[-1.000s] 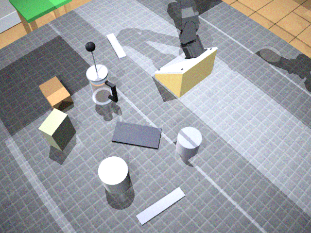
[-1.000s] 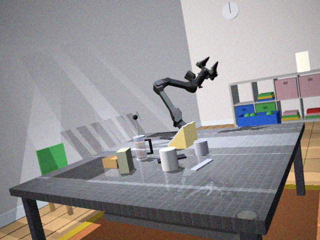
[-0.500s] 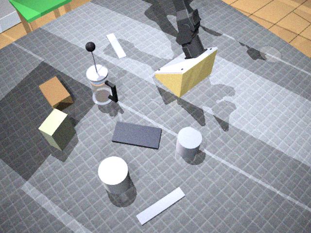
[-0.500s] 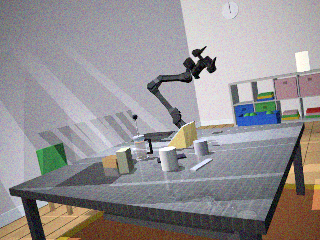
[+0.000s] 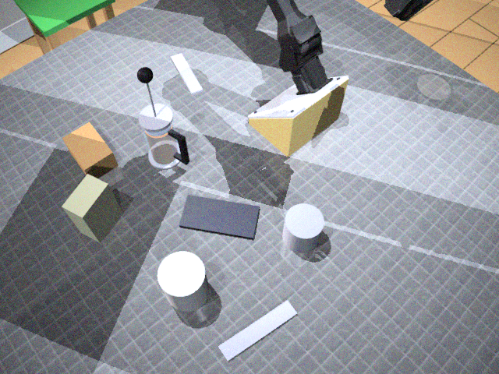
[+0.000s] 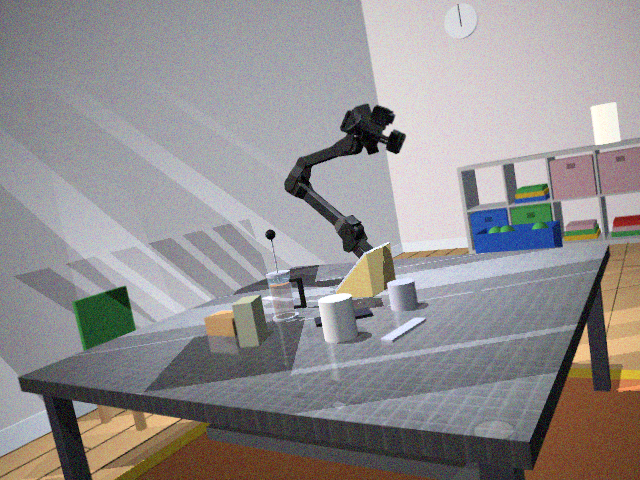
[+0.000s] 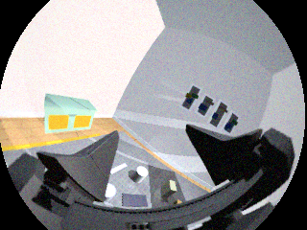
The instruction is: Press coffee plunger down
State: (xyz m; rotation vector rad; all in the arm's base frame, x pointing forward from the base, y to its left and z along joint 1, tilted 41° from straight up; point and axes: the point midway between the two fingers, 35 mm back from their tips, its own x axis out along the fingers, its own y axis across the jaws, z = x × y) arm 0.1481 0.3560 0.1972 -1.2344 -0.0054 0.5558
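Right now the coffee press is 37 cm below my gripper tip, 29 cm to the right of it and 15 cm ahead of it. Round my gripper tip: pale green block: 43 cm below, 36 cm ahead, 27 cm to the right; dark flat plate: 48 cm below, 18 cm ahead, 11 cm to the right.
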